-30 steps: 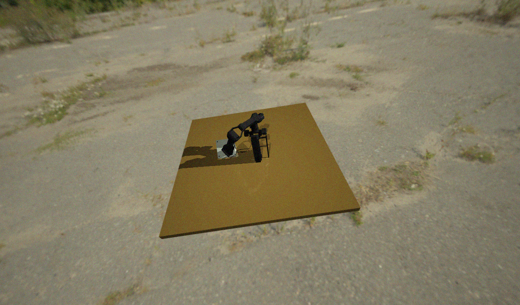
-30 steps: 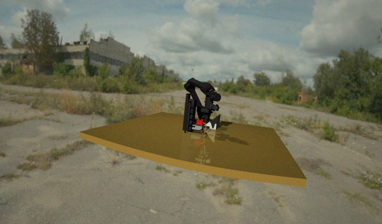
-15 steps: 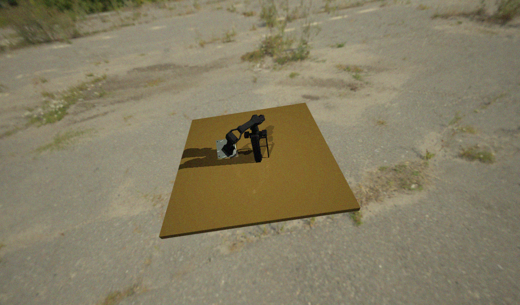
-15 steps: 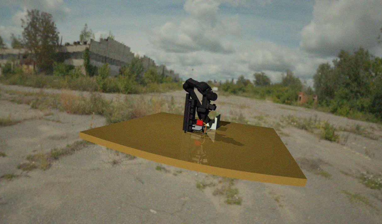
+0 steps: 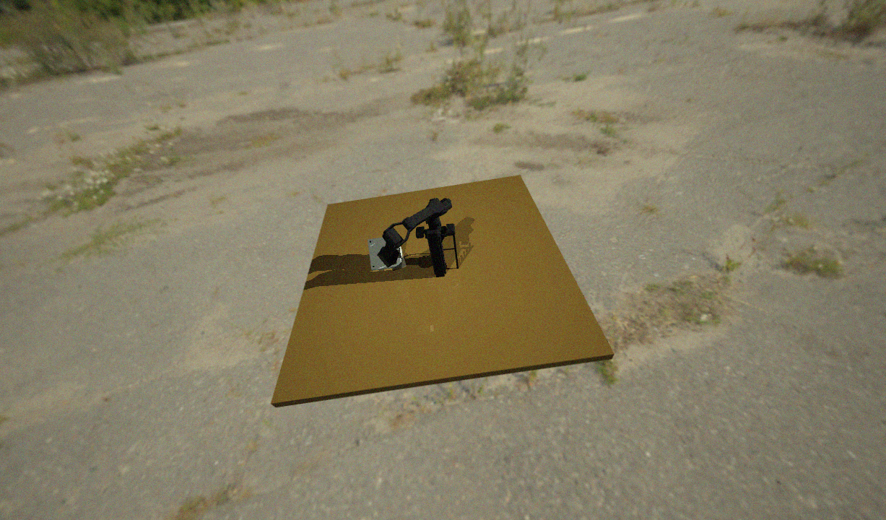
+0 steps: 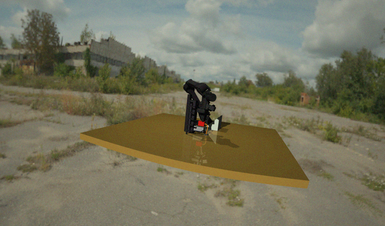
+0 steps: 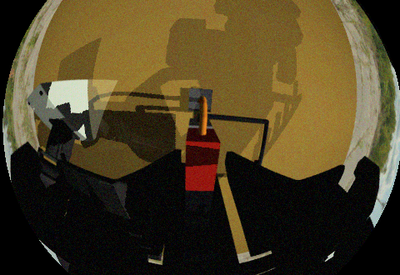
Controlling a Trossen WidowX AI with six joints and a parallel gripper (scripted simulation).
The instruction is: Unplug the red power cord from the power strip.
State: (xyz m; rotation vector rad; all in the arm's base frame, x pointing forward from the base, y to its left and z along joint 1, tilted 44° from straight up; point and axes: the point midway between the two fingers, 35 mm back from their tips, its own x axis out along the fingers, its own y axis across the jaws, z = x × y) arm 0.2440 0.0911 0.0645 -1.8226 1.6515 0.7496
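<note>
The red plug lies 30 mm to the right of my gripper tip and 10 mm below it.
</note>
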